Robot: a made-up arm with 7 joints. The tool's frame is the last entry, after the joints. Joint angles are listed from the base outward. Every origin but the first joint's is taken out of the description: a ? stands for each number. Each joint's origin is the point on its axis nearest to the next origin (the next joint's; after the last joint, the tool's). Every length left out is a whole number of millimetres.
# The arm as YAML. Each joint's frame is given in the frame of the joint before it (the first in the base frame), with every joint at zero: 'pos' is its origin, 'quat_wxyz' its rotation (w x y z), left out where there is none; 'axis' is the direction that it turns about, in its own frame. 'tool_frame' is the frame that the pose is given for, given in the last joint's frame.
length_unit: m
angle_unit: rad
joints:
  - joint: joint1
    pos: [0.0, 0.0, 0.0]
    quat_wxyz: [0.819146, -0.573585, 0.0, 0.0]
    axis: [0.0, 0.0, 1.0]
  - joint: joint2
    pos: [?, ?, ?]
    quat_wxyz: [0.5, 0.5, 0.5, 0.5]
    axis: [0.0, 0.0, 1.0]
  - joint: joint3
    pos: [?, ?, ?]
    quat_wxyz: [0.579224, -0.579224, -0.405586, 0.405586]
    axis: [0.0, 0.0, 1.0]
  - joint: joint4
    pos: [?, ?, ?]
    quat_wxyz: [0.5, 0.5, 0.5, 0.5]
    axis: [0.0, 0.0, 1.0]
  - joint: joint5
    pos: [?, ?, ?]
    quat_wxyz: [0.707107, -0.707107, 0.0, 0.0]
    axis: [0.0, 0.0, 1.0]
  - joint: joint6
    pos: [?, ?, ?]
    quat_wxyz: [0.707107, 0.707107, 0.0, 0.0]
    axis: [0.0, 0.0, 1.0]
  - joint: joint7
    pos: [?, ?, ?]
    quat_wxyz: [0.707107, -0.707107, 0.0, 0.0]
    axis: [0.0, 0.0, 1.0]
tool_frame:
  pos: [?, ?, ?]
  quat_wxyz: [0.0, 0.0, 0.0, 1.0]
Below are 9 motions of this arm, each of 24 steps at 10 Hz.
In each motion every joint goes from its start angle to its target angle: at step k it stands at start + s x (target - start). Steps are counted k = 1, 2, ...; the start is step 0. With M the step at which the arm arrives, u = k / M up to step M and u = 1 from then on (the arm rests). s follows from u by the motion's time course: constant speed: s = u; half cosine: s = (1 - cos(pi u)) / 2; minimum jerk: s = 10 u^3 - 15 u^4 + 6 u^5.
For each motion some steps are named. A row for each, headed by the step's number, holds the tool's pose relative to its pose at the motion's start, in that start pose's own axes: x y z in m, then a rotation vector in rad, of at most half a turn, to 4 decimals.
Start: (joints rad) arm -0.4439 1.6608 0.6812 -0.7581 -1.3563 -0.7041 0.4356
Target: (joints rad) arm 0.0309 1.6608 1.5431 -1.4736 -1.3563 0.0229 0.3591
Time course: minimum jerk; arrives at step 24
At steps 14, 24:
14: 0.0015 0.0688 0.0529 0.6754 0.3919 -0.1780
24: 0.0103 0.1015 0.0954 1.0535 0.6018 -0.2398

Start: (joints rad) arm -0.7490 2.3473 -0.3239 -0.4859 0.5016 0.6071 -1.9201
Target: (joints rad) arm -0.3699 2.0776 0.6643 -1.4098 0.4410 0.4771 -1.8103
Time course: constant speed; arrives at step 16
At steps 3, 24:
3: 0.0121 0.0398 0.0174 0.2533 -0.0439 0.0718
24: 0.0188 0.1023 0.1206 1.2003 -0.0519 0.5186

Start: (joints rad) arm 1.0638 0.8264 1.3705 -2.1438 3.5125 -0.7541 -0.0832
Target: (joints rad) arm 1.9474 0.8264 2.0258 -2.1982 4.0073 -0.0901 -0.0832
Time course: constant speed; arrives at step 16
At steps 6, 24:
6: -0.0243 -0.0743 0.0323 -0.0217 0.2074 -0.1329
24: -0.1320 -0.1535 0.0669 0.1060 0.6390 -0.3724

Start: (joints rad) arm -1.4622 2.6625 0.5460 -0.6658 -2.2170 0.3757 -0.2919
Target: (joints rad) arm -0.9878 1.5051 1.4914 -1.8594 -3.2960 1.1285 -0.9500
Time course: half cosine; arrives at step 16
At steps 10, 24:
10: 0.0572 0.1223 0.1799 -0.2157 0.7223 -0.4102
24: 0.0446 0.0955 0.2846 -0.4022 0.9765 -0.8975

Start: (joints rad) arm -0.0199 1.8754 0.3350 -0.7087 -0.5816 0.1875 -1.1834
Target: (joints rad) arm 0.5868 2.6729 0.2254 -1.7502 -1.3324 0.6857 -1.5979
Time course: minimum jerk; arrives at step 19
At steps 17, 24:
17: -0.0607 0.2775 0.1188 1.1814 1.2856 -1.2638
24: -0.0595 0.2792 0.1214 1.1969 1.3013 -1.2629

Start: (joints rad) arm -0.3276 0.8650 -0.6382 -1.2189 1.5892 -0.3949 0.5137
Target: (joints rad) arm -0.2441 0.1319 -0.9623 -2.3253 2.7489 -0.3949 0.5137
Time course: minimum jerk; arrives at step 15
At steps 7, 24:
7: -0.1601 -0.0680 0.0307 -0.0574 0.4503 0.9136
24: -0.2428 -0.1970 0.1272 0.0724 1.3096 1.9455

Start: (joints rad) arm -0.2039 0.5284 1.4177 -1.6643 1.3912 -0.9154 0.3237
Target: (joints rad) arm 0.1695 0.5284 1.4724 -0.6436 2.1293 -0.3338 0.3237
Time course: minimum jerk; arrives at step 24
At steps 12, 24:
12: 0.0870 0.0573 -0.0203 0.5639 0.0817 -0.2452
24: 0.1992 0.0646 -0.0429 1.0051 -0.1382 -0.3344

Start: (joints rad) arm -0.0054 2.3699 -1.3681 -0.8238 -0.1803 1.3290 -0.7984
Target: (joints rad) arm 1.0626 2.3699 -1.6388 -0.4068 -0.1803 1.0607 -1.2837
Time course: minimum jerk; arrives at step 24
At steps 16, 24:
16: -0.0359 0.0431 -0.0169 0.4509 0.7117 -1.0238
24: -0.0482 0.0659 -0.0094 0.5263 0.9659 -1.2534

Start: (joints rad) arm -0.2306 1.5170 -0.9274 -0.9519 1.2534 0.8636 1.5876
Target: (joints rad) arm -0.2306 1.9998 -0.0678 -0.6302 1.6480 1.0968 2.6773
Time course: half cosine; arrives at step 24
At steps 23, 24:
23: 0.1867 0.0514 0.2525 -0.5176 0.5469 1.9202
24: 0.1871 0.0520 0.2537 -0.5194 0.5528 1.9262

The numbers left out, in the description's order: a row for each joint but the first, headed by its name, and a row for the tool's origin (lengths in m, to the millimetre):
joint2: 0.0 0.0 0.0
joint3: 0.286 -0.104 0.0
joint4: 0.0 -0.034 0.0
joint5: 0.019 -0.156 0.0
joint6: 0.0 0.0 0.0
joint7: 0.0 0.0 0.0
tool: 0.0 0.0 0.0

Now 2 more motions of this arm.
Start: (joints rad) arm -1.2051 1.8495 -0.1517 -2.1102 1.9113 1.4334 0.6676
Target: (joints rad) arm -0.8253 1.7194 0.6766 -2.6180 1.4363 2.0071 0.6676
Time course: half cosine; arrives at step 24
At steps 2, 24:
2: -0.0008 -0.0013 0.0003 0.0101 -0.0012 -0.0118
24: -0.0813 -0.0459 0.0091 0.7112 -0.3320 -0.3511

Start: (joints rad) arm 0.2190 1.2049 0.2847 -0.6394 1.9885 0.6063 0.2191
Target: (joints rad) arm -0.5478 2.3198 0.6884 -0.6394 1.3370 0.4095 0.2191
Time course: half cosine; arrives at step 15
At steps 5, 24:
5: 0.0486 -0.1385 0.0503 -0.2581 -0.2563 -0.2336
24: 0.0554 -0.2951 0.4476 -0.9259 -1.3630 -0.4877

